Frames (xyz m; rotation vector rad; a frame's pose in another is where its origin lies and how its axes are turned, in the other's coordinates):
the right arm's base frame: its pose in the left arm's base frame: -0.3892 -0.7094 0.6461 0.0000 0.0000 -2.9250
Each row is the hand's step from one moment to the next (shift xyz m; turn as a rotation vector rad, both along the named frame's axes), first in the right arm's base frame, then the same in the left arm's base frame.
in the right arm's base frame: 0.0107 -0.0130 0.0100 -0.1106 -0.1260 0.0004
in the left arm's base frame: -0.0132 0.0104 0.0100 0.0809 0.1468 0.0004
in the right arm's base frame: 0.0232 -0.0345 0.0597 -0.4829 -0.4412 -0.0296
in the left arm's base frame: -0.0301 0.0287 0.0597 0.3768 0.5347 -0.0296
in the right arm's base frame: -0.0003 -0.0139 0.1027 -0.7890 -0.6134 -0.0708
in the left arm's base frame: -0.0027 0.0136 0.1027 0.6387 0.7686 -0.0708
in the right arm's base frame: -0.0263 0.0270 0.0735 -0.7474 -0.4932 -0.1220
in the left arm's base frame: 0.0315 -0.0207 0.0735 0.6239 0.6423 -0.1220
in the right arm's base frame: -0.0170 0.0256 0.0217 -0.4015 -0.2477 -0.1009
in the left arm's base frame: 0.0221 -0.0213 0.0217 0.3389 0.3282 -0.1009
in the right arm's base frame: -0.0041 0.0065 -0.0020 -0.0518 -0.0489 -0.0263
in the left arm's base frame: 0.0054 -0.0055 -0.0020 0.0401 0.0589 -0.0263
